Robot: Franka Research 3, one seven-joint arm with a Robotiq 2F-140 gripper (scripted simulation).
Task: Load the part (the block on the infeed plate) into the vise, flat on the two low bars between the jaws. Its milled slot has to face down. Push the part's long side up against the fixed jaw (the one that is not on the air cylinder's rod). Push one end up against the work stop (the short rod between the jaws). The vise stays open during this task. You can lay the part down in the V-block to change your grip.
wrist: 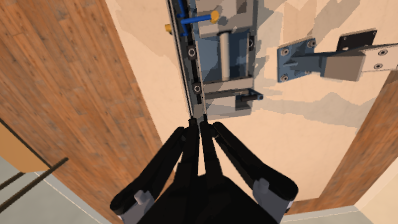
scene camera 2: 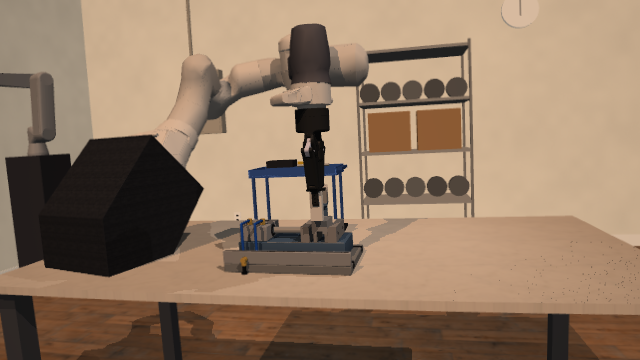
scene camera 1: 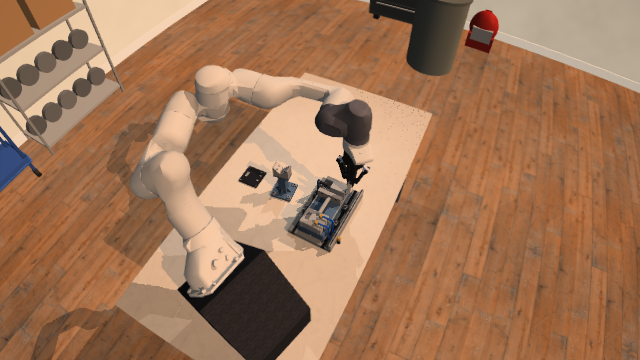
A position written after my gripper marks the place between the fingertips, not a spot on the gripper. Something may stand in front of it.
Note:
I see my gripper [scene camera 2: 317,220].
My gripper is seen too in the wrist view [wrist: 199,110].

